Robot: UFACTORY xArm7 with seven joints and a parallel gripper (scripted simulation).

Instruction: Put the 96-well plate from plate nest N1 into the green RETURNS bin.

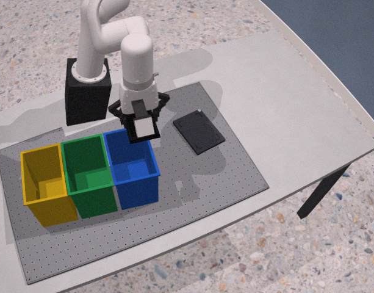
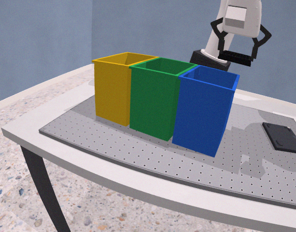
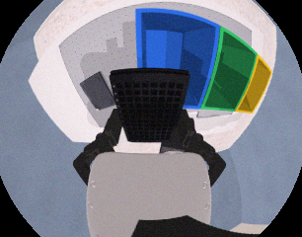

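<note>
The green bin is 19 cm to the right of my hand, 15 cm below it and 1 cm ahead of it. The rest, counted from my hand: blue bin 15 cm below, 6 cm to the right, 5 cm ahead; dark plate nest 24 cm to the left, 24 cm below, 1 cm behind; black 96-well plate 1 cm below.
</note>
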